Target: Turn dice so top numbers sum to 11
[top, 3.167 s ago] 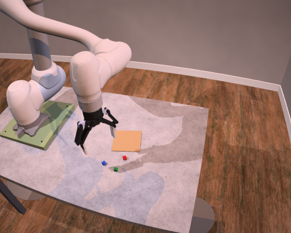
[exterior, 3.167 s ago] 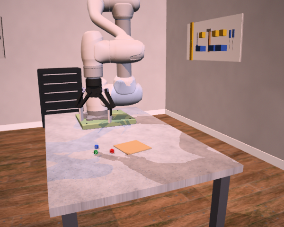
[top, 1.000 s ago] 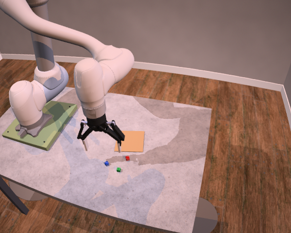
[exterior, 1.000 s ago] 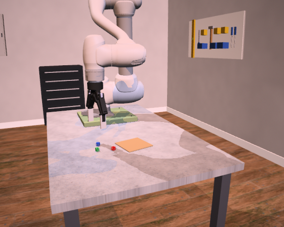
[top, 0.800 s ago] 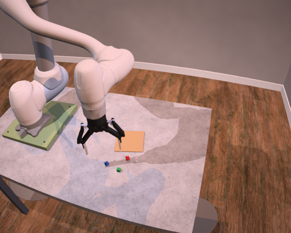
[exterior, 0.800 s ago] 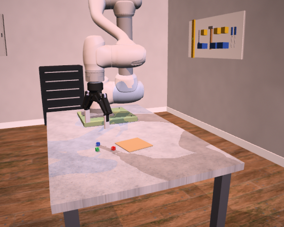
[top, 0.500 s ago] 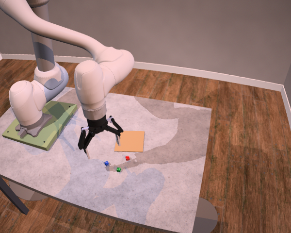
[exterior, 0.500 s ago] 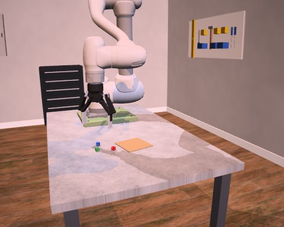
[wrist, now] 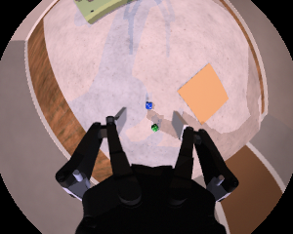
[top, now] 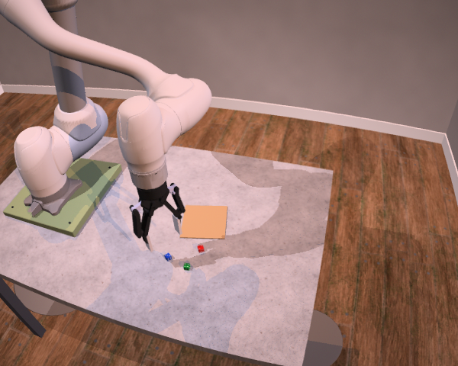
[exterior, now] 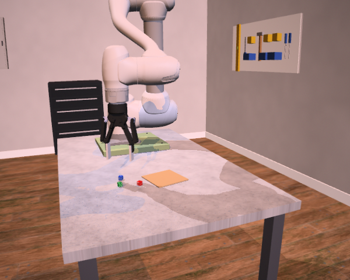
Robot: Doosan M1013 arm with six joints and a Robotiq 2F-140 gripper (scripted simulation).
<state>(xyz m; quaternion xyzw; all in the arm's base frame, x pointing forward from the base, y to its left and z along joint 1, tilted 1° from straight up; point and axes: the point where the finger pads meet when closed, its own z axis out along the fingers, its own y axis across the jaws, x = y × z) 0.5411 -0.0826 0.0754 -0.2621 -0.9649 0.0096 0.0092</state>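
Right now the blue die is 100 mm below my hand. Round my hand: red die 80 mm ahead, 60 mm to the left, 100 mm below; orange mat 40 mm ahead, 170 mm to the left, 110 mm below; green die 70 mm ahead, 10 mm to the right, 100 mm below.
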